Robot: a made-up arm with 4 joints.
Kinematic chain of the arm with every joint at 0, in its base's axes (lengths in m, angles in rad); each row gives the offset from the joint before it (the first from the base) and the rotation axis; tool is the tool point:
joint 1: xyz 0 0 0.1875 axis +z
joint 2: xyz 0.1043 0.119 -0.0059 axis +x
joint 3: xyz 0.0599 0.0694 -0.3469 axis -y
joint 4: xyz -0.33 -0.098 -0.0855 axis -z
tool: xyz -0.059 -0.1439 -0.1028
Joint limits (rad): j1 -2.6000..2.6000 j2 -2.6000..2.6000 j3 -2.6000..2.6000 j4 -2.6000..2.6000
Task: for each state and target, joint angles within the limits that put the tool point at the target. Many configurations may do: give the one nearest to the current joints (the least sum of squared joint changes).
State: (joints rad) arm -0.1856 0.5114 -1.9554 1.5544
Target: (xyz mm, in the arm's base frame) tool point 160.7 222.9 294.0
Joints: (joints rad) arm 0.0241 -0.0263 -1.9947 2.1214
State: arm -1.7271 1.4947 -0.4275 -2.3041
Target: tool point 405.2 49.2 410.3
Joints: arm -1.7238 2.1069 -0.7356 -2.5403
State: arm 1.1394 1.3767 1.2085 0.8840
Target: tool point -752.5 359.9 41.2
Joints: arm 0.8713 1.4843 0.3786 0.8423
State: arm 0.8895 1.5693 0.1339 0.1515
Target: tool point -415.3 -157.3 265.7
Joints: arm 1.1507 2.4783 -0.7069 0.6851
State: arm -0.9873 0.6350 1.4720 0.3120
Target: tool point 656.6 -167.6 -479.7
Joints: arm -1.2392 0.7552 1.6151 0.4919
